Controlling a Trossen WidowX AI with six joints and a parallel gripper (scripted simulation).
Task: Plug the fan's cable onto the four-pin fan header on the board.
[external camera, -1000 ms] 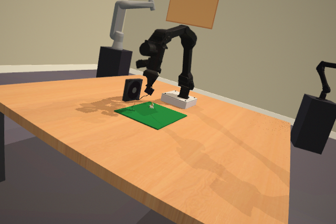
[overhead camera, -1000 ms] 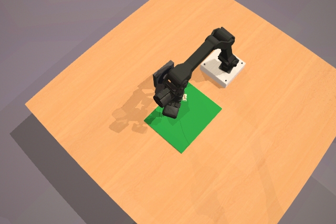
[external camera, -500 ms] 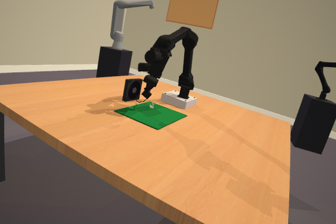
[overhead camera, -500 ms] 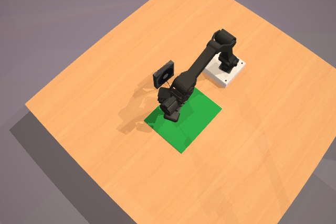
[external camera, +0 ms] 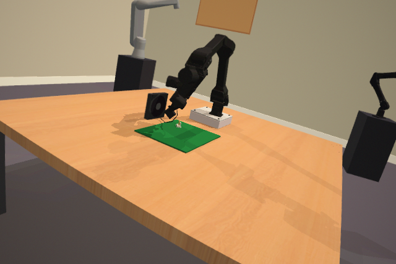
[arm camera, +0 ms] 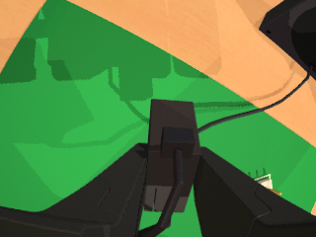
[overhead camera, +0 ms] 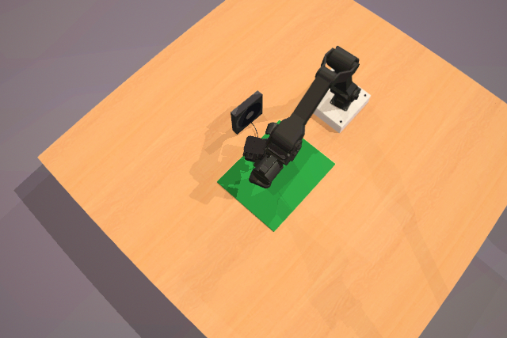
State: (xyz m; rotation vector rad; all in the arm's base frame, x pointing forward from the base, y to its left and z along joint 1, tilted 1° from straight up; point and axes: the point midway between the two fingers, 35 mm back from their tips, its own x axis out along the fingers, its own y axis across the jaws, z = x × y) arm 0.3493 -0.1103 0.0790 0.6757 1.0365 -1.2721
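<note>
The green board is 20 mm behind my gripper tip, 60 mm to the left of it and 100 mm below it. From my gripper tip the other things lie so: black fan 130 mm behind, 120 mm to the right, 30 mm below; dark plug 10 mm below; white four-pin fan header 100 mm behind, 20 mm to the left, 90 mm below.
</note>
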